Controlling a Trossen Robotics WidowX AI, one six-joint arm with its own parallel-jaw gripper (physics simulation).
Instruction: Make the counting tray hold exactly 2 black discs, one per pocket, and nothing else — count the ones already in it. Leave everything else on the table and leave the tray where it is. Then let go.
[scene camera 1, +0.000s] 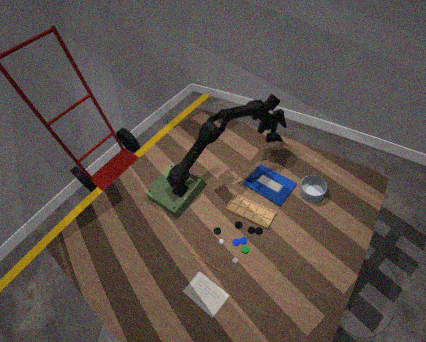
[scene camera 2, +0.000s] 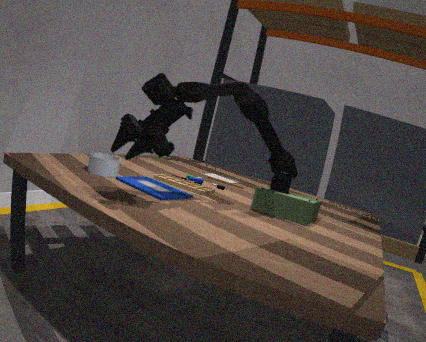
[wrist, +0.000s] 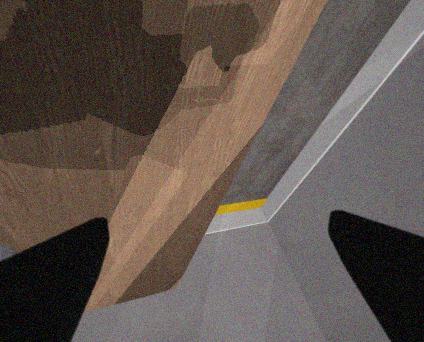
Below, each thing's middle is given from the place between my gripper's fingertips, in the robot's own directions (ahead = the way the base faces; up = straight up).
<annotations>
Now: hand 44 cm to the left of the tan counting tray (scene camera 1: 260, 215), 11 cm above it and 1 cm short of it.
</annotations>
